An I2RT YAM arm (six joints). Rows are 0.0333 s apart.
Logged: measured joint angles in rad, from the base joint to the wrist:
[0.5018 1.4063 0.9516 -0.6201 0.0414 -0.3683]
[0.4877 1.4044 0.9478 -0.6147 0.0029 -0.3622]
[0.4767 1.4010 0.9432 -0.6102 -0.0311 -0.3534]
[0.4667 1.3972 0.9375 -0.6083 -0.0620 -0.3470]
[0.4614 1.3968 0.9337 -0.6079 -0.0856 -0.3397]
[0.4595 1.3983 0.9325 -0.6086 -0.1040 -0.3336]
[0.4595 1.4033 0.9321 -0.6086 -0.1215 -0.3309]
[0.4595 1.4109 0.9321 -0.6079 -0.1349 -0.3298]
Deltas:
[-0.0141 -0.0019 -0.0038 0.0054 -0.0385 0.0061]
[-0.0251 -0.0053 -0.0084 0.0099 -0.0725 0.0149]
[-0.0351 -0.0091 -0.0141 0.0118 -0.1034 0.0213]
[-0.0404 -0.0095 -0.0179 0.0122 -0.1270 0.0286]
[-0.0423 -0.0080 -0.0191 0.0115 -0.1454 0.0347]
[-0.0423 -0.0030 -0.0195 0.0115 -0.1629 0.0374]
[-0.0423 0.0046 -0.0195 0.0122 -0.1763 0.0385]

